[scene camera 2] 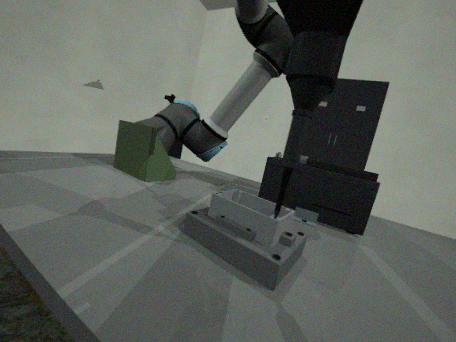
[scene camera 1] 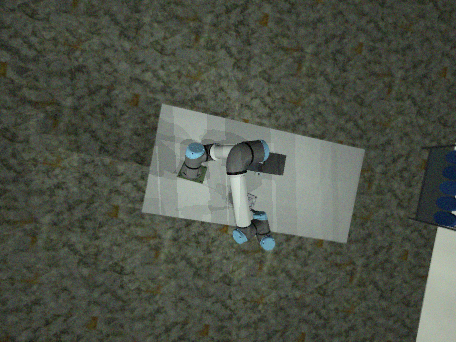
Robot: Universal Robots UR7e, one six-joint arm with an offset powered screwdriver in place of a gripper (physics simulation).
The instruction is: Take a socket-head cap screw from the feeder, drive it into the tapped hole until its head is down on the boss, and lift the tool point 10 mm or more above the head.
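Observation:
My powered screwdriver (scene camera 2: 276, 217) points down in scene camera 2. Its thin dark bit ends at the right end of the light grey open-topped housing (scene camera 2: 242, 222). The near wall and the bit hide the boss and the tapped hole. Whether a screw is on the tip is too small to tell. The housing sits on a grey fixture block (scene camera 2: 230, 248) with dark holes in its top. A dark box (scene camera 2: 320, 195) (scene camera 1: 276, 164), which looks like the feeder, stands behind the fixture. In scene camera 1 the arm covers much of the work area and the bit does not show.
The arm's green wedge-shaped mount (scene camera 2: 135, 152) stands at the back left. A tall dark panel (scene camera 2: 370, 120) rises behind the dark box. A small light plate (scene camera 2: 306, 215) lies between housing and box. The table (scene camera 1: 320, 190) has its edge under the arm's wrist in scene camera 1.

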